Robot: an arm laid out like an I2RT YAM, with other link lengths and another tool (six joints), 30 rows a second.
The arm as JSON. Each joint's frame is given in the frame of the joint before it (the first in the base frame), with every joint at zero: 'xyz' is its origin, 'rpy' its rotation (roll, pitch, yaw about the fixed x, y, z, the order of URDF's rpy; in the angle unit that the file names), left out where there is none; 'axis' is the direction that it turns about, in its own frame. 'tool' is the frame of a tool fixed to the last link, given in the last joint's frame.
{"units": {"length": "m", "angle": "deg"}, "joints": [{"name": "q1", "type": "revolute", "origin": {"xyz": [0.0, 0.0, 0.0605]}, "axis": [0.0, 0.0, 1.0]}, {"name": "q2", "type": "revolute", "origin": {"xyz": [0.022, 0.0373, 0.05], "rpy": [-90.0, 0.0, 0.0]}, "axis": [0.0, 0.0, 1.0]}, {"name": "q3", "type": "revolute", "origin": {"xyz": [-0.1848, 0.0, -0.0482], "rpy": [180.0, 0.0, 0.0]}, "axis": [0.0, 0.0, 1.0]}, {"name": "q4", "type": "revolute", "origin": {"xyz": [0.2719, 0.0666, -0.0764]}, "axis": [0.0, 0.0, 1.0]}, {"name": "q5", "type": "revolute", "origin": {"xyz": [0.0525, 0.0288, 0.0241], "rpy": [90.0, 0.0, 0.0]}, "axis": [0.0, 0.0, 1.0]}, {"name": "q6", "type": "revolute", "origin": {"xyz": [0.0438, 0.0, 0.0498], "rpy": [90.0, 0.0, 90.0]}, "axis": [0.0, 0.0, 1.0]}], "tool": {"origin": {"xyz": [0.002, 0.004, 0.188], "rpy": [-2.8, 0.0, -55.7]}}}
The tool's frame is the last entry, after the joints.
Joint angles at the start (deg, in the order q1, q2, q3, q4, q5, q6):
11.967 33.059 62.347 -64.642 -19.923 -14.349
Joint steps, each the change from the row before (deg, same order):
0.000 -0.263 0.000 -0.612 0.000 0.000
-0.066 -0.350 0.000 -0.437 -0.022 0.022
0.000 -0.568 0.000 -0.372 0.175 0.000
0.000 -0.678 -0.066 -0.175 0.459 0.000
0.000 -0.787 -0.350 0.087 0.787 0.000
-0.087 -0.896 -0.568 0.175 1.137 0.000
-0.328 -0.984 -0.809 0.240 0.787 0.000
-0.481 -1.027 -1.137 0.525 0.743 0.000
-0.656 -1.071 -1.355 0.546 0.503 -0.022
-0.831 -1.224 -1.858 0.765 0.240 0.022
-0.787 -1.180 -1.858 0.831 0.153 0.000
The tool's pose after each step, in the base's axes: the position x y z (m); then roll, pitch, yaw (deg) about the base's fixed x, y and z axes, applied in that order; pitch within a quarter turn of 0, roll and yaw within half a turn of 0. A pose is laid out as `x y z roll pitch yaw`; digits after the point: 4 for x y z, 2 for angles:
0.2461 0.1724 0.2244 -142.58 -44.06 -14.55
0.2443 0.1718 0.2244 -142.60 -43.97 -14.59
0.2423 0.1707 0.2254 -142.60 -44.19 -14.73
0.2413 0.1687 0.2270 -142.66 -44.70 -15.07
0.2416 0.1656 0.2276 -142.89 -45.37 -15.55
0.2428 0.1610 0.2273 -143.37 -46.11 -16.23
0.2442 0.1566 0.2262 -143.64 -46.69 -17.02
0.2468 0.1518 0.2240 -143.88 -47.25 -17.94
0.2495 0.1472 0.2207 -144.06 -47.62 -18.87
0.2528 0.1428 0.2153 -144.12 -47.79 -19.88
0.2561 0.1389 0.2100 -144.11 -47.96 -20.79

